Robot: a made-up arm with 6 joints. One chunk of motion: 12 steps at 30 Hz.
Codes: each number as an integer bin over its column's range. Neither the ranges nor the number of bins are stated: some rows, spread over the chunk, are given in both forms.
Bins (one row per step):
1: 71 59 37 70 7 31
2: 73 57 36 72 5 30
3: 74 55 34 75 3 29
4: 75 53 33 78 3 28
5: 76 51 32 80 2 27
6: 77 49 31 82 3 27
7: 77 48 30 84 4 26
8: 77 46 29 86 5 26
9: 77 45 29 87 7 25
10: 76 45 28 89 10 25
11: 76 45 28 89 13 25
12: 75 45 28 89 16 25
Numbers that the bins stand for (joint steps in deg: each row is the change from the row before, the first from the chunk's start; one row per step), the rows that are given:
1: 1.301 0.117 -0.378 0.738 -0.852 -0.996
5: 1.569 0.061 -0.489 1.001 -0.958 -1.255
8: 1.622 0.025 -0.556 1.159 -0.894 -1.319
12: 1.515 0.018 -0.578 1.237 -0.661 -1.384
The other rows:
2: 1.408 0.103 -0.400 0.791 -0.894 -1.061
3: 1.462 0.089 -0.444 0.870 -0.936 -1.125
4: 1.515 0.075 -0.467 0.948 -0.936 -1.190
6: 1.622 0.046 -0.511 1.054 -0.936 -1.255
7: 1.622 0.039 -0.533 1.106 -0.915 -1.319
9: 1.622 0.018 -0.556 1.185 -0.852 -1.384
10: 1.569 0.018 -0.578 1.237 -0.788 -1.384
11: 1.569 0.018 -0.578 1.237 -0.724 -1.384

